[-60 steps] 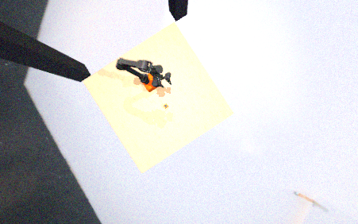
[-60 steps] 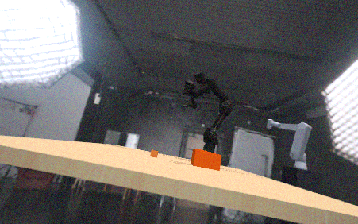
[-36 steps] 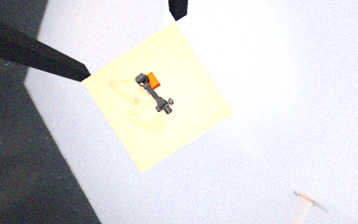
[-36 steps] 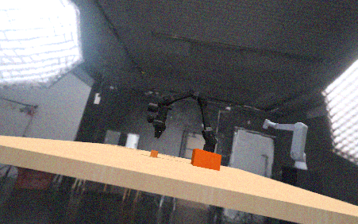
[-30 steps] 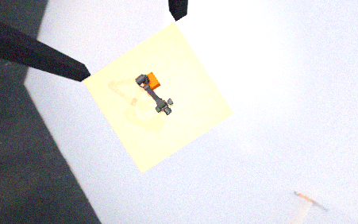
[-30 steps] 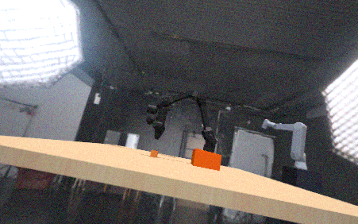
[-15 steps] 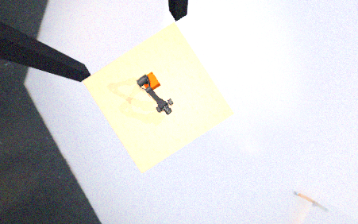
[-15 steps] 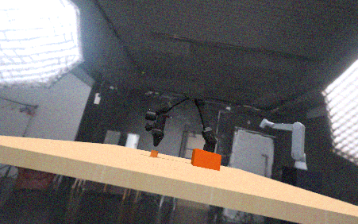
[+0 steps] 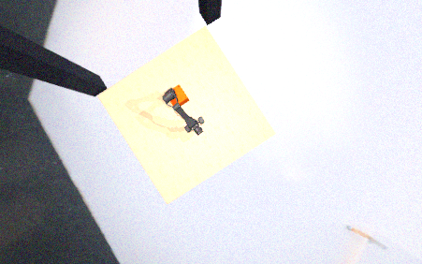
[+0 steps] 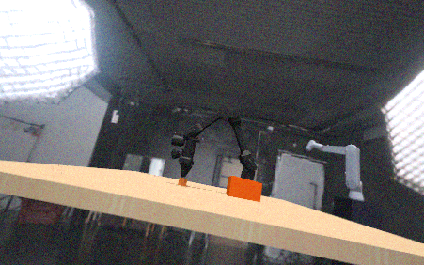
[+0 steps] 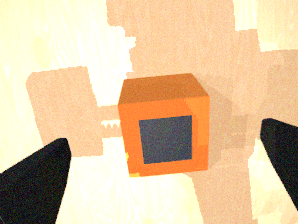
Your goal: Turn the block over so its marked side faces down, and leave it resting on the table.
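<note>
The block lies 10 mm below my gripper tip.
</note>
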